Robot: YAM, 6 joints.
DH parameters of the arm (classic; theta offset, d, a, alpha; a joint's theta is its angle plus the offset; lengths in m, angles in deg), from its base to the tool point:
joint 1: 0 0.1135 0.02 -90
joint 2: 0 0 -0.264 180
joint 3: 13.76 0 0.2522 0
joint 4: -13.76 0 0.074 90
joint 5: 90 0 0 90
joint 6: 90 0.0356 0 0
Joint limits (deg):
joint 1: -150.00..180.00
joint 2: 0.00..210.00
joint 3: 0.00..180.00
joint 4: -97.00..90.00
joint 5: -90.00..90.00
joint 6: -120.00..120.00
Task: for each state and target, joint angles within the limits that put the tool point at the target. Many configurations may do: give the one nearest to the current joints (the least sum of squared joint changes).
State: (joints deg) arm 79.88 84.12 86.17 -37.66 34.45 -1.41
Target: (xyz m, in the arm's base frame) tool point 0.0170 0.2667 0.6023
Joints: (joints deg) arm 90.16 86.45 122.26 -17.26 29.93 -1.41
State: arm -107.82 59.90 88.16 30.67 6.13 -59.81
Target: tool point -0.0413 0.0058 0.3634
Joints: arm -150.00 6.95 31.09 15.58 46.15 -59.81
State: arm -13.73 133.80 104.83 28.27 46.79 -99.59
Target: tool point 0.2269 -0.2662 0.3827
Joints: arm -44.64 86.50 71.37 22.35 57.31 -99.59
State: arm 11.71 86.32 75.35 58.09 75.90 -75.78
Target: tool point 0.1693 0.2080 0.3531
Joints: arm 58.37 74.99 48.19 57.97 80.05 -75.78
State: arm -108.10 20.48 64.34 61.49 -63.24 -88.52
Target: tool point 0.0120 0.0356 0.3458
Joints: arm -71.42 0.00 17.51 73.33 -39.65 -88.52
